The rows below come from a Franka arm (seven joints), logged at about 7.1 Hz.
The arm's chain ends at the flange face. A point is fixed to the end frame.
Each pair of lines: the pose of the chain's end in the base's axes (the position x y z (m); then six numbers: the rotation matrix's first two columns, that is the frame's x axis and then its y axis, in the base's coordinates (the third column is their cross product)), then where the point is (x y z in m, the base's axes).
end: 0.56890 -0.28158 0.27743 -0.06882 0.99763 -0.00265 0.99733 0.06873 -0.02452
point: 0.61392 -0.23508 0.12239
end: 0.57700 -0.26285 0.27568 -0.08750 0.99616 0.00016 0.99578 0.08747 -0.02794
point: 0.62058 -0.21513 0.12060
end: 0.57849 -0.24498 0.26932 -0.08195 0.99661 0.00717 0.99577 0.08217 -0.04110
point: 0.62020 -0.19658 0.11393
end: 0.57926 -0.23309 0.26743 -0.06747 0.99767 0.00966 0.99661 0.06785 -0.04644
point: 0.62081 -0.18497 0.11192
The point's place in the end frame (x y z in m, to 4 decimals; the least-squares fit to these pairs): 0.0437 0.0519 0.1537
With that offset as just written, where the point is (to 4 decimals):
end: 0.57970 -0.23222 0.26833 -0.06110 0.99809 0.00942 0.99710 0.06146 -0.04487
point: 0.6218 -0.1844 0.1129
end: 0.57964 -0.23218 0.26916 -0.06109 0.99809 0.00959 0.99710 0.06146 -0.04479
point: 0.6218 -0.1843 0.1137
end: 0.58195 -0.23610 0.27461 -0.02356 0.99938 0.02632 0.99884 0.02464 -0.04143
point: 0.6263 -0.1873 0.1201
